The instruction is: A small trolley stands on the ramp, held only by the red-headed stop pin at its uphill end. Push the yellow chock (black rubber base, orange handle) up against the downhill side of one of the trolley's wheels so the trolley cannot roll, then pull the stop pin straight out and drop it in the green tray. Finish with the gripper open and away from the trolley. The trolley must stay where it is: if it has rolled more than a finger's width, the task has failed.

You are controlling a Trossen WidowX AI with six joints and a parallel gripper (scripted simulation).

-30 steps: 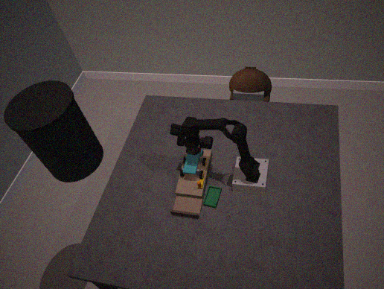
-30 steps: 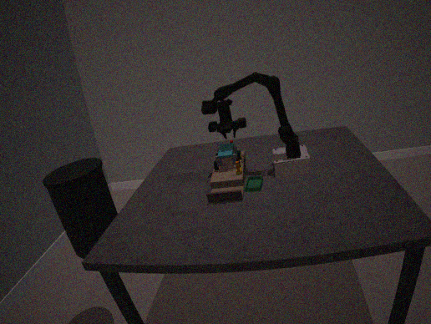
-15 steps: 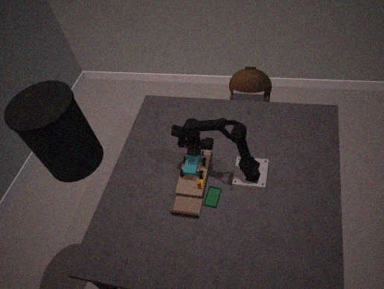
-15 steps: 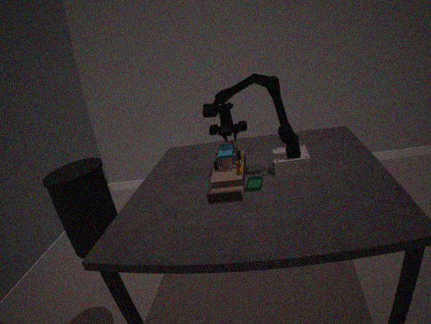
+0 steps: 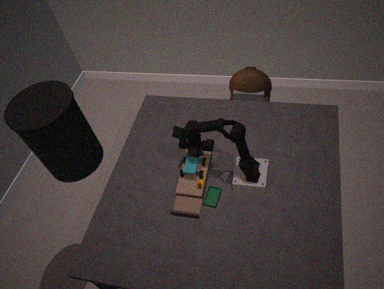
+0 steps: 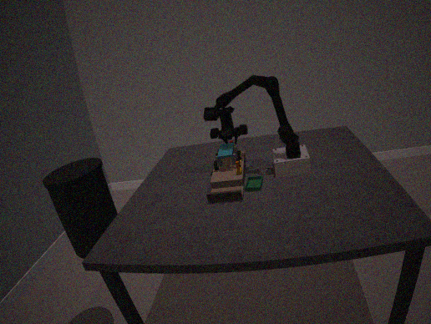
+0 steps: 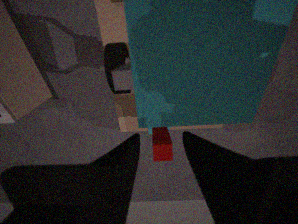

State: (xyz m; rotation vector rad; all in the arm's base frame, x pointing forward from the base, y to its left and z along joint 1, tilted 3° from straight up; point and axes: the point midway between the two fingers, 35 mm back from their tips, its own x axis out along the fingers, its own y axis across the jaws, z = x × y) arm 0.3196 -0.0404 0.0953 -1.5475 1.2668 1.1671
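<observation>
Right now the red-headed stop pin is 10 mm to the right of my gripper tip and 20 mm below it. The rest, counted from my gripper tip: tan ramp (100 mm to the left, 100 mm below); yellow chock (70 mm behind, 170 mm to the left, 60 mm below); trolley (90 mm to the left, 30 mm below).
</observation>
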